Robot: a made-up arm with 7 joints.
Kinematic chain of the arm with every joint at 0, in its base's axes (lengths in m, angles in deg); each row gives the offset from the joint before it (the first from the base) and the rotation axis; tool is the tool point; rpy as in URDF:
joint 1: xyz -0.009 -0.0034 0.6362 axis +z
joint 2: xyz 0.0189 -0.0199 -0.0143 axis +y
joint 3: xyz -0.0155 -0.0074 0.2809 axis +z
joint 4: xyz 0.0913 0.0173 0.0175 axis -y
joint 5: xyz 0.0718 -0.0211 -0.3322 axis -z
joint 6: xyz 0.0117 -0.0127 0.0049 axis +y
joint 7: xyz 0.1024 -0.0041 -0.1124 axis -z
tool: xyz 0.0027 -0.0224 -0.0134 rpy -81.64 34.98 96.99
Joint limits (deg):
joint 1: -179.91..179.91
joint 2: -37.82..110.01
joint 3: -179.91..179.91
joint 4: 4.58..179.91
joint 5: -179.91..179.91
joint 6: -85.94..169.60
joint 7: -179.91..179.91
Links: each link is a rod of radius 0.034 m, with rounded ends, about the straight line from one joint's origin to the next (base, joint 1, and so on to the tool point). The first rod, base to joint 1, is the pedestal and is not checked.
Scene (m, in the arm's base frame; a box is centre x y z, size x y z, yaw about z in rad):
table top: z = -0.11
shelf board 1: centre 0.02 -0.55 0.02 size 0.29 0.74 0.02 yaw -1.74
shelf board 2: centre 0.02 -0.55 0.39 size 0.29 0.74 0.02 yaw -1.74
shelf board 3: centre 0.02 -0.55 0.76 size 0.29 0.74 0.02 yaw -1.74
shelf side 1: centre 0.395 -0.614 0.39 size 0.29 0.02 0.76 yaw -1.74
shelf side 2: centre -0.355 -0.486 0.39 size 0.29 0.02 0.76 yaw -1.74
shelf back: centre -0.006 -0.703 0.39 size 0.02 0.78 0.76 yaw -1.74
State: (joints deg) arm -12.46 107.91 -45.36 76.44 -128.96 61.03 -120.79
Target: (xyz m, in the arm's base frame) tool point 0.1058 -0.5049 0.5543
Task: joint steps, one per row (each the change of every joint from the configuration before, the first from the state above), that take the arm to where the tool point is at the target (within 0.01 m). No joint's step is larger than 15 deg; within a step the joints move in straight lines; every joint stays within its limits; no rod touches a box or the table.
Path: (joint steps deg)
1: 7.65 -8.52 7.64 -11.61 0.19 -3.98 -0.73
2: 7.64 -8.52 7.63 -11.61 0.19 -3.99 -0.73
3: 13.60 -0.14 -8.08 -11.03 2.13 2.35 -1.50
4: 13.59 -0.13 -8.08 -11.04 2.12 2.35 -1.51
5: 13.59 -0.14 -8.07 -11.03 2.12 2.36 -1.50
6: 13.60 -0.14 -8.08 -11.03 2.12 2.35 -1.50
7: -14.87 5.18 -3.97 10.81 -0.99 1.37 1.37
8: -14.87 5.17 -3.98 10.80 -0.99 1.36 1.38
9: -14.87 5.18 -3.97 10.81 -0.99 1.37 1.37

